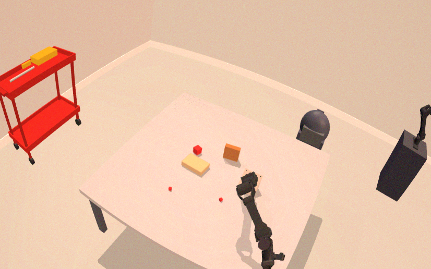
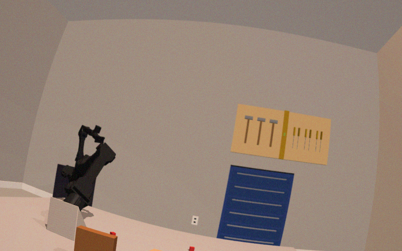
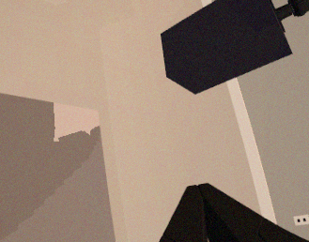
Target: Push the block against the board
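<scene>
The square block lies 670 mm ahead of my gripper tip, 700 mm to the right of it and 60 mm below it. From my gripper tip the other things lie so: red piece 860 mm ahead, 600 mm to the right, 90 mm below; then tan board 800 mm ahead, 490 mm to the right, 90 mm below.
</scene>
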